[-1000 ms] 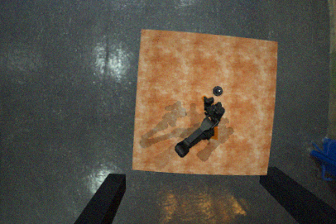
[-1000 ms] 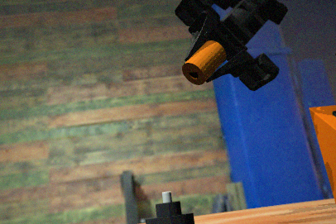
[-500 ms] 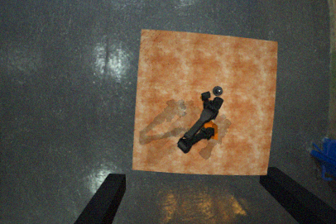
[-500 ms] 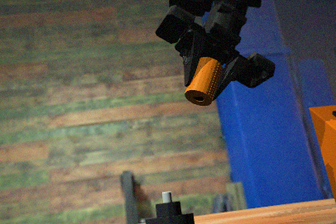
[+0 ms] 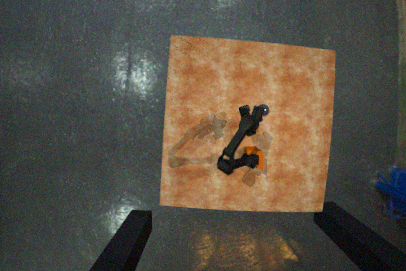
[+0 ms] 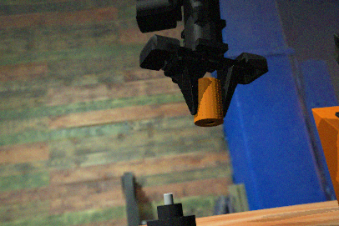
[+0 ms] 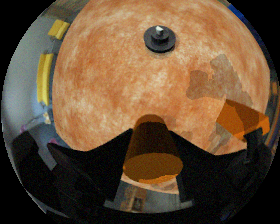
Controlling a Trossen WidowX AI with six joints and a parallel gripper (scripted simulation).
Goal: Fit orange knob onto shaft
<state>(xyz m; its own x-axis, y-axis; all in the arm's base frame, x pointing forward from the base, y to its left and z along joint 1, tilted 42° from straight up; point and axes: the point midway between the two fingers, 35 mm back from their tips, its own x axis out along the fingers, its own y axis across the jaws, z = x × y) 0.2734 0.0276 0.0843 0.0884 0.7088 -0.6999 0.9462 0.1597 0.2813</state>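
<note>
My gripper tip is 5 cm short of the dark round pedestal, 18 cm to the left of it and 12 cm above it. The rest, counted from my gripper tip: orange knob (3 cm above).
</note>
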